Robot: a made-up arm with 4 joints.
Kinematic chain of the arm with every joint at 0, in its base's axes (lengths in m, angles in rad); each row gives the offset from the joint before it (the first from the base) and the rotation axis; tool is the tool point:
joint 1: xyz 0 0 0.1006 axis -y
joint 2: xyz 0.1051 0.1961 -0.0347 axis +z
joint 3: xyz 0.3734 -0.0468 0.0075 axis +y
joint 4: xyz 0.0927 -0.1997 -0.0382 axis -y
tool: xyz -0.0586 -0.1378 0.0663
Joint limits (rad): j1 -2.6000..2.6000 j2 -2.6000..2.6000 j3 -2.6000..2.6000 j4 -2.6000..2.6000
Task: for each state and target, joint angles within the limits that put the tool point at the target. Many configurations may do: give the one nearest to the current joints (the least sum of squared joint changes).
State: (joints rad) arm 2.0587 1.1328 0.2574 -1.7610
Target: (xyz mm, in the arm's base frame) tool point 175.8 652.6 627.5
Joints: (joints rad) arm 1.5242 1.4761 0.7805 -1.8784
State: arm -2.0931 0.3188 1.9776 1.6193
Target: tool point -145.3 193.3 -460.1
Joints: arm -1.8135 0.9393 2.0408 1.5418
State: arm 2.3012 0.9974 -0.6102 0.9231
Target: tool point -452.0 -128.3 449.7
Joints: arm 2.6000 0.1366 -0.6965 1.0461
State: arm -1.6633 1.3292 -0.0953 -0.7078
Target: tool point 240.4 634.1 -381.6
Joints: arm -1.1597 1.4650 -0.0593 -0.9316
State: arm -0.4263 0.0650 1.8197 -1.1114
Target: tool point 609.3 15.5 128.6
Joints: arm 0.3095 0.4820 2.1092 -1.1300
